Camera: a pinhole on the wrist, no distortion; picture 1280 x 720 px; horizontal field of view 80.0 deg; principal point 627.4 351.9 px. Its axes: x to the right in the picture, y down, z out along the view. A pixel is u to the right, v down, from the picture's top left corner.
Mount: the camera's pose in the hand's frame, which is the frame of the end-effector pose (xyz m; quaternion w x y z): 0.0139 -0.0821 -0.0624 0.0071 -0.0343 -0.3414 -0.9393
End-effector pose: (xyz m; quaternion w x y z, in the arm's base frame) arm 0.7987 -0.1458 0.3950 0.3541 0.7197 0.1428 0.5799
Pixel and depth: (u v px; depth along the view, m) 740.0 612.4 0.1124
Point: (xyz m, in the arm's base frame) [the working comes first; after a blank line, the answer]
In the camera's frame: 0.0166 0.0384 0.1124

0.8544 -0.1316 0.3687
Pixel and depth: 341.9 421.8 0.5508
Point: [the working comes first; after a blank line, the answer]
In the camera's frame: -0.2062 0.0505 0.5508

1.1769 -0.2821 0.7083
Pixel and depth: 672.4 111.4 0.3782
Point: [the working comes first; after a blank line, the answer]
In the camera's frame: 0.0223 -0.1193 0.3782

0.8919 -0.3708 0.5609
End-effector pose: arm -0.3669 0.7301 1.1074 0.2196 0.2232 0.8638 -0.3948
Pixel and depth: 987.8 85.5 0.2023
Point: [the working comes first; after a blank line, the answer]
In the camera's frame: 0.0956 -0.0707 0.2023

-0.2406 0.7336 1.0556
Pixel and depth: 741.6 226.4 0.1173
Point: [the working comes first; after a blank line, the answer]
In the camera's frame: 0.0176 -0.0193 0.1173

-0.3612 0.7229 1.0916
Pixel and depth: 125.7 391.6 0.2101
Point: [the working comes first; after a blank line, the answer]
In the camera's frame: -0.1382 0.0109 0.2101

-0.4558 0.7157 0.9342
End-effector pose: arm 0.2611 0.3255 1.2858 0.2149 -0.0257 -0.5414 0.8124
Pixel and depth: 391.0 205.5 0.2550
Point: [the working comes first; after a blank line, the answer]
In the camera's frame: -0.0790 -0.0489 0.2550

0.1006 0.2443 1.2402
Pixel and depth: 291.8 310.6 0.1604
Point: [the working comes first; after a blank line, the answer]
In the camera's frame: -0.0706 -0.0087 0.1604

0.1540 0.3089 1.3003
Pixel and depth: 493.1 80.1 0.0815
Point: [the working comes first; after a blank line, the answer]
In the camera's frame: -0.0144 -0.0290 0.0815

0.2400 0.3571 1.2906
